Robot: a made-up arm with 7 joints. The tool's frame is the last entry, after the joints.
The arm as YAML. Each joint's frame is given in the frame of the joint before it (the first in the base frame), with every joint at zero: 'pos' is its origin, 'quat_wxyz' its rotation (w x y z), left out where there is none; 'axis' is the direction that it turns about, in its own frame. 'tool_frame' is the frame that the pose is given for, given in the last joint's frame.
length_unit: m
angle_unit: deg
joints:
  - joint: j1
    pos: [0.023, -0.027, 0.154]
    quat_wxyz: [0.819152, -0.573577, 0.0, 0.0]
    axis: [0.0, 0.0, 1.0]
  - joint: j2
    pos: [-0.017, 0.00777, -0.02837]
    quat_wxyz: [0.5, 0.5, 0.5, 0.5]
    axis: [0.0, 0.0, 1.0]
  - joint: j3
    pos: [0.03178, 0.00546, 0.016]
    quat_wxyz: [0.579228, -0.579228, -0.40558, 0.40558]
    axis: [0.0, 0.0, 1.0]
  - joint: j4
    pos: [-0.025, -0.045, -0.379]
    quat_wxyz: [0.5, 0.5, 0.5, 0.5]
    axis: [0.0, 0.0, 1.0]
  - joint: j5
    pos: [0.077, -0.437, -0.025]
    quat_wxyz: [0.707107, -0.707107, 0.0, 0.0]
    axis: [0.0, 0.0, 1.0]
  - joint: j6
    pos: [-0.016, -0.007, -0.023]
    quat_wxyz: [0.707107, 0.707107, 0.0, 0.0]
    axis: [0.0, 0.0, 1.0]
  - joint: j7
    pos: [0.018, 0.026, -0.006]
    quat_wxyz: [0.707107, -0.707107, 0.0, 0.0]
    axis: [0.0, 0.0, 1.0]
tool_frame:
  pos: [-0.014, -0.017, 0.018]
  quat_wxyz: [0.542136, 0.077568, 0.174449, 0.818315]
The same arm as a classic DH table. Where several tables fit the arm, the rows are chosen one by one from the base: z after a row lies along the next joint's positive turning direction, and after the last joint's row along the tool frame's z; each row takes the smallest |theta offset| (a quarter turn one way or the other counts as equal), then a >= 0, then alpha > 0; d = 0 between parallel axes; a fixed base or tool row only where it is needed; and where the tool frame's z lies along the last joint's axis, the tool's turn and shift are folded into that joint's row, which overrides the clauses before.
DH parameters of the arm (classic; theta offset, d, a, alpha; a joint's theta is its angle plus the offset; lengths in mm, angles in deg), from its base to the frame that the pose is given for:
base (fixed): 0 163.8 23 -70
j1: 90 -57.1 7.8 90
j2: 70 -1 16 -90
j3: -90 -407 45 -90
j4: 0 -50 -77 90
j5: 0 -460 16 -90
j6: 0 1 -18 90
j7: -57.5 95.8 -6.8 22.01
tool (fixed): -9.55 -55.9 0 0

